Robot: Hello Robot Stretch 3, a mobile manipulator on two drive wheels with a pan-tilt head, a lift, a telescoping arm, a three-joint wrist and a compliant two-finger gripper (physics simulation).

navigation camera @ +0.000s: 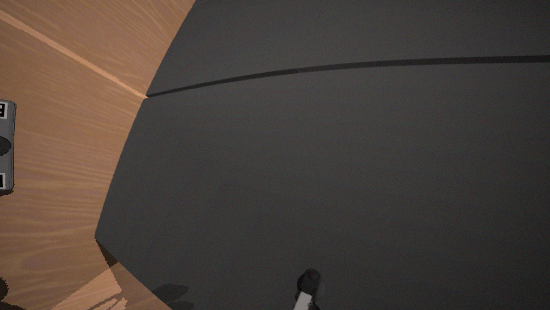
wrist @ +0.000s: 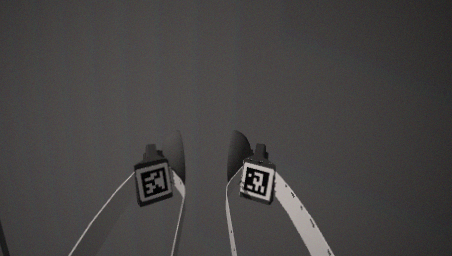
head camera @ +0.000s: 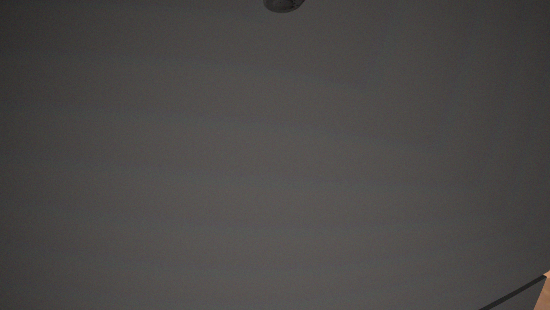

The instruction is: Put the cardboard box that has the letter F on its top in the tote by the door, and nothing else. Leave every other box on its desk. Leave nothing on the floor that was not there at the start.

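Places are measured from the robot's base along level axes (x ahead, y left, z up), in millimetres.
Pixels of known places: gripper, fingertip midpoint: (navigation camera: 312,287) (wrist: 206,149).
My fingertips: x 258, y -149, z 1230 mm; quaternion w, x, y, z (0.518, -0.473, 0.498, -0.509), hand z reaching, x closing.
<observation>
Behind a point stands the place of what it marks.
The cardboard box with the letter F and the tote by the door do not show in these views. My gripper (wrist: 206,149) @(x 258, y -149, z 1230 mm) is open, with a gap between its two fingertips and no object between them. It is in front of a large dark grey surface that fills the background of the wrist view. One dark fingertip (head camera: 283,5) @(x 233, y -106, z 1230 mm) (navigation camera: 309,282) @(x 222, y -111, z 1228 mm) shows at the top edge of the head view and at the bottom of the navigation view.
A large dark grey panel (head camera: 250,165) @(x 470, y -27, z 1172 mm) (navigation camera: 325,160) @(x 490, y 40, z 1209 mm) (wrist: 210,65) @(x 433, y -158, z 1310 mm) stands close to me. A thin dark seam crosses it. Wooden floor (navigation camera: 60,135) @(x 194, y 54, z 1 mm) shows left of it in the navigation view, with part of my grey base (navigation camera: 7,145) @(x 33, y 3, z 175 mm) at the left edge and shadows low down.
</observation>
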